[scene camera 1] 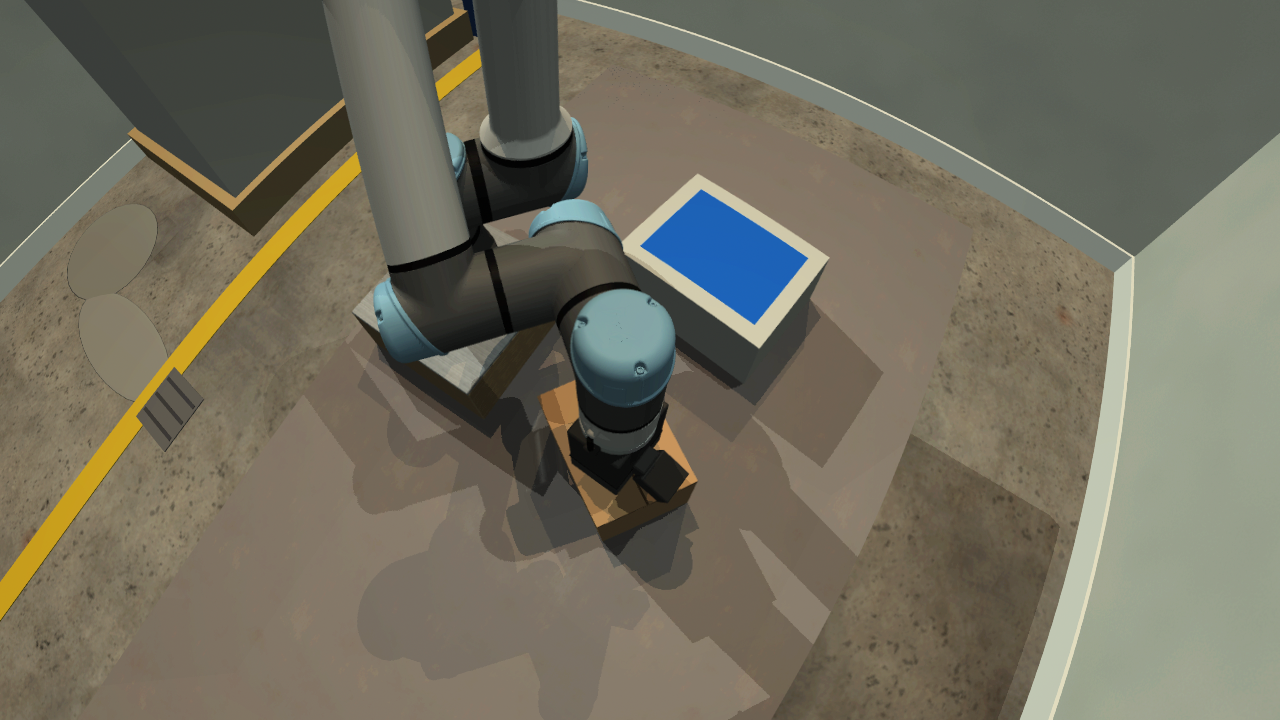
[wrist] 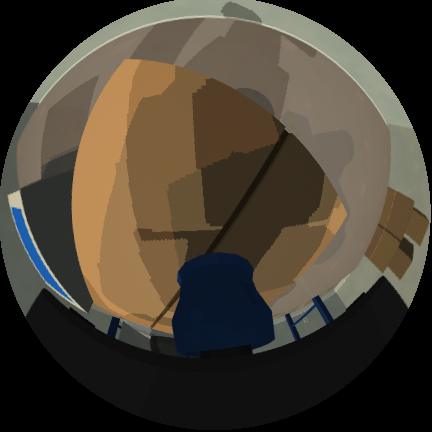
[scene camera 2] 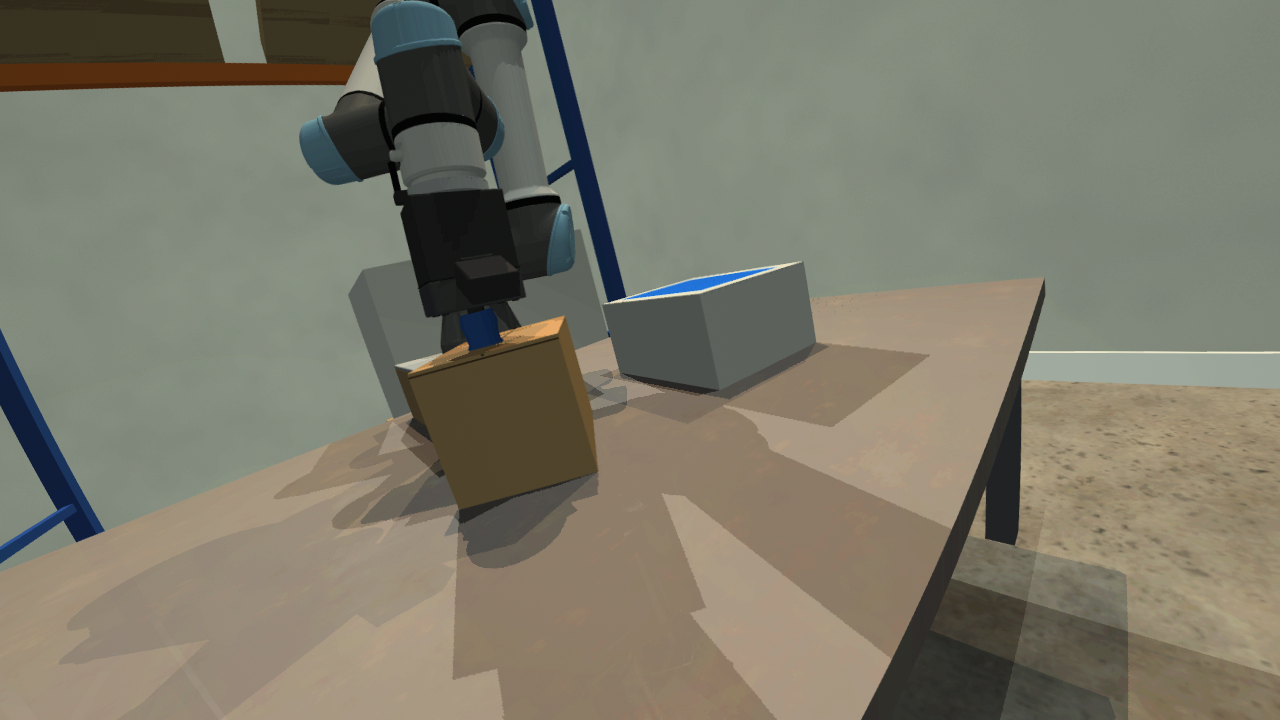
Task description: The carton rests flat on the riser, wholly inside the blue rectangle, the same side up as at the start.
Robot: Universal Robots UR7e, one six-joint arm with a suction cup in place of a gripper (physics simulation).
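Frame: origin at the arm's base, x ahead, y left, z up, level; metres.
Where they show: end effector, tool point: (wrist: 217,263).
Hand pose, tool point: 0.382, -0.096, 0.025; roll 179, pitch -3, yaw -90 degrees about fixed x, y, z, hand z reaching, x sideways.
Observation:
Things, the pixels of their top centre, and the offset from my tool point, as dx, dy, dz. Level surfaces: height alone.
- orange-brown carton, middle of its top: (wrist: 175,297) (scene camera 2: 501,338) (scene camera 1: 614,438) -0.017, +0.023, +0.010
- grey riser, middle of its top: (scene camera 1: 726,251) (scene camera 2: 695,284) -0.057, +0.343, +0.000
- blue rectangle, middle of its top: (scene camera 1: 726,251) (scene camera 2: 695,284) -0.057, +0.343, +0.000
- table, its level: dz -0.120
The orange-brown carton (scene camera 1: 617,514) (scene camera 2: 505,420) (wrist: 115,200) stands on the table with its seamed side up, turned at an angle to the riser. My gripper, a blue suction cup (scene camera 2: 482,333) (wrist: 216,261), points down and touches the carton's top face near the seam, shut on the carton. In scene camera 1 the wrist hides the cup. The carton's bottom is at the table surface. The grey riser (scene camera 1: 787,302) (scene camera 2: 760,326) (wrist: 47,215) stands apart from the carton, towards the back right in scene camera 2. The blue rectangle (scene camera 1: 725,255) (scene camera 2: 702,283) (wrist: 31,250) is on its top, with no carton on it.
The arm's base block (scene camera 1: 469,368) stands close to the carton and the riser. The table (scene camera 2: 572,617) has its right edge beyond the riser in scene camera 2. A large grey cabinet (scene camera 1: 223,89) stands beyond the yellow line. Stacked boxes (wrist: 392,225) show at the wrist view's right.

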